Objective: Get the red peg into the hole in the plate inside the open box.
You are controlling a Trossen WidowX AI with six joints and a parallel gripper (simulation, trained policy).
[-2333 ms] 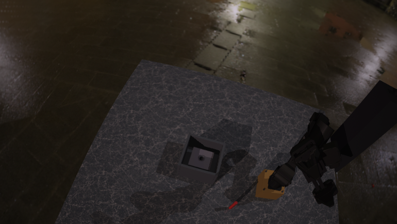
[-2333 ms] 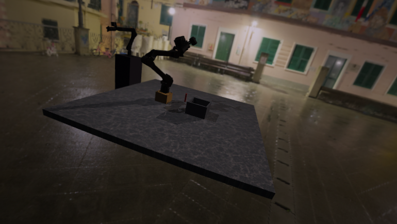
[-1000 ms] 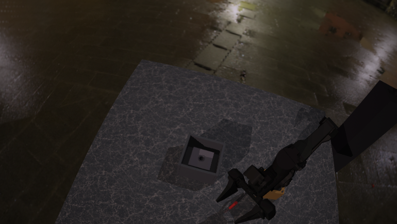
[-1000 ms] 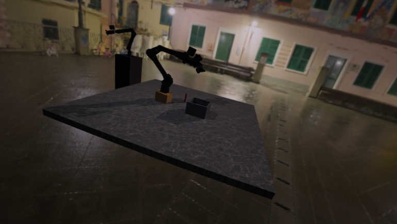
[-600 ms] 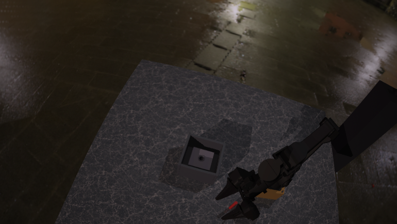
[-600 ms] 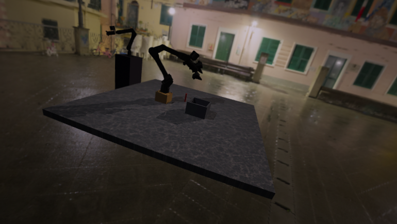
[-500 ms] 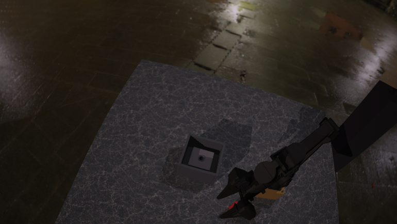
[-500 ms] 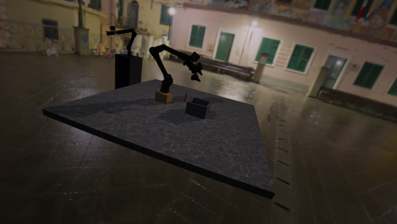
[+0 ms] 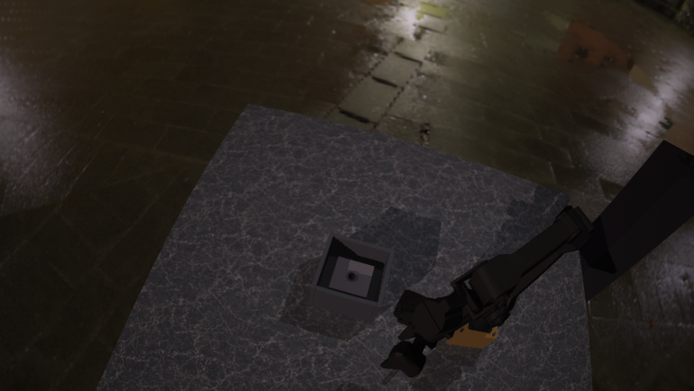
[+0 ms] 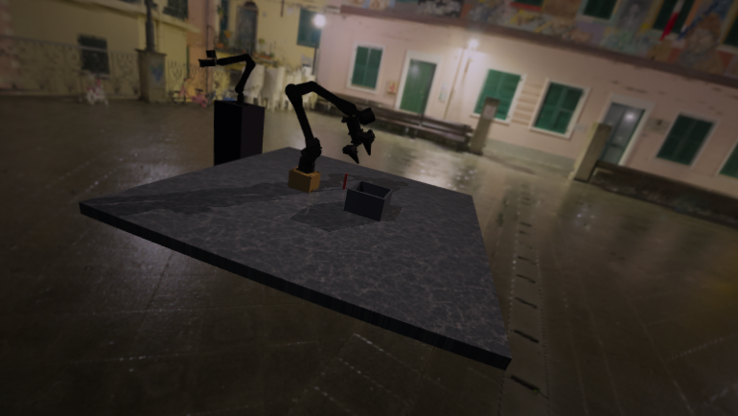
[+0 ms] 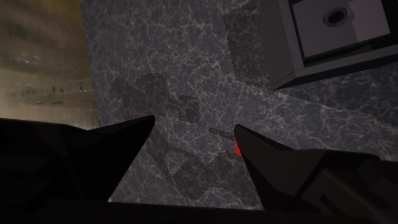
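My gripper tip is 12 cm above the red peg, 6 cm past it and 4 cm to the left of it. From my gripper tip the other things lie so: dark box: 20 cm to the right, 14 cm below, 12 cm ahead; grey plate: 20 cm to the right, 12 cm below, 12 cm ahead.
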